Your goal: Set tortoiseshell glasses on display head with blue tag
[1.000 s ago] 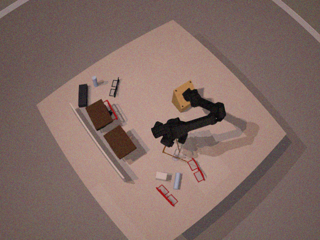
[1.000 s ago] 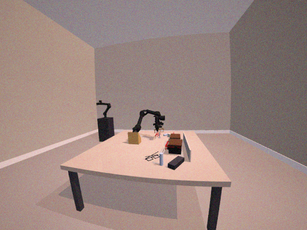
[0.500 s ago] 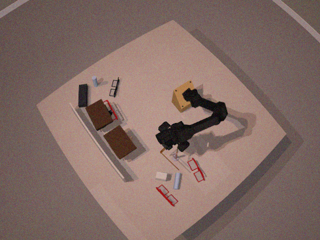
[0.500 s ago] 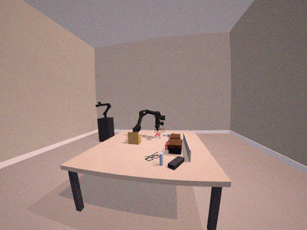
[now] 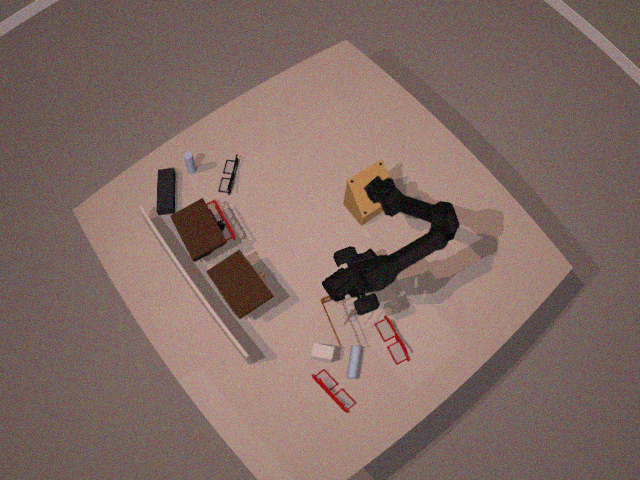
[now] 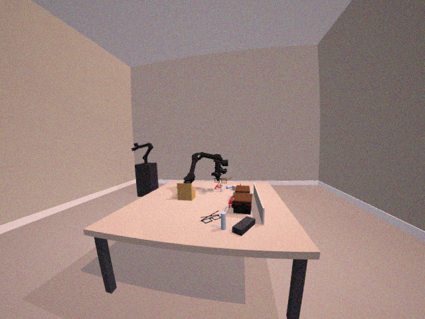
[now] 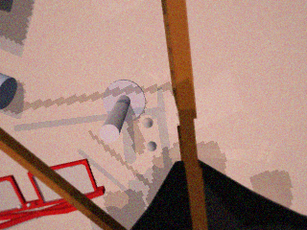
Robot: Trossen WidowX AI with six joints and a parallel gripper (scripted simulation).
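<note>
The peg lies 30 mm ahead of my gripper tip, 30 mm to the left of it and 90 mm below it. From my gripper tip the other things lie so: white block (170 mm ahead, 60 mm to the left, 90 mm below); dark box (190 mm ahead, 690 mm to the right, 100 mm below); white panel (330 mm ahead, 350 mm to the right, 60 mm below).
</note>
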